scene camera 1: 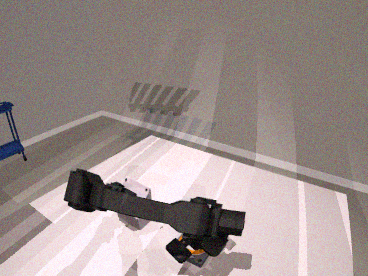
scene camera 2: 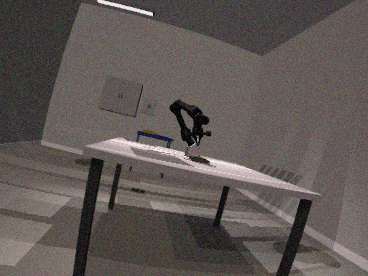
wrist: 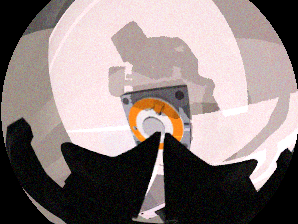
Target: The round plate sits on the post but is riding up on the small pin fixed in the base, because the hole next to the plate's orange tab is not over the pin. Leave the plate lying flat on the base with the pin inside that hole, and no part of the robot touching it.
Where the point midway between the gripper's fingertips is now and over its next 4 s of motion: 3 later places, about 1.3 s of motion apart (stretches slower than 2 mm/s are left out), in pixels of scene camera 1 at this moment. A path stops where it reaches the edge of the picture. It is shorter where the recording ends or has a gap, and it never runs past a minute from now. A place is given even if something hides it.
The gripper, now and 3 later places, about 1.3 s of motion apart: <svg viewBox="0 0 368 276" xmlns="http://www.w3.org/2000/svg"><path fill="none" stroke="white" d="M198 242L205 249L194 252L190 245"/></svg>
